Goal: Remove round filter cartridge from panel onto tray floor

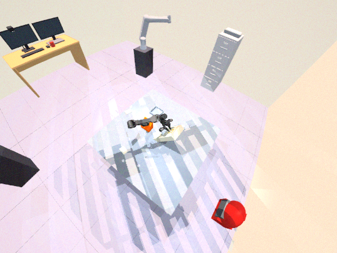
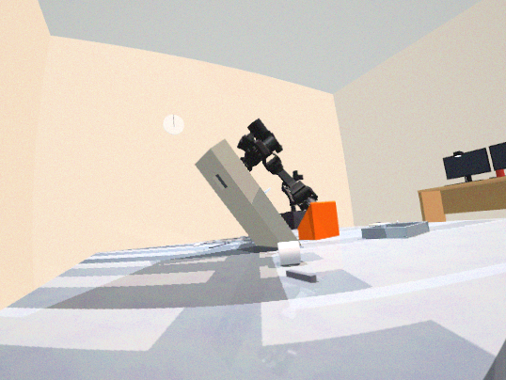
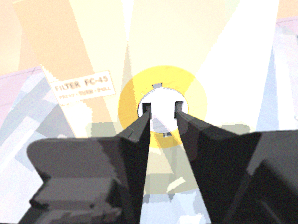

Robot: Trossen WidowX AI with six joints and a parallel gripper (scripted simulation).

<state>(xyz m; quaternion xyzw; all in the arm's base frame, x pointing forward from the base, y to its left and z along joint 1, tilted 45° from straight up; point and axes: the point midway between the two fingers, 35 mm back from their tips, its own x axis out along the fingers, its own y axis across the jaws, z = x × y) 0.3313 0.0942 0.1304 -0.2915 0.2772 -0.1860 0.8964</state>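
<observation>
Now: gripper tip 2 cm short of the filter cartridge and 1 cm above it. From my gripper tip the other things lie so: beige service panel: 9 cm below, 3 cm behind; then shallow grey tray: 39 cm behind, 31 cm to the left, 25 cm below.
</observation>
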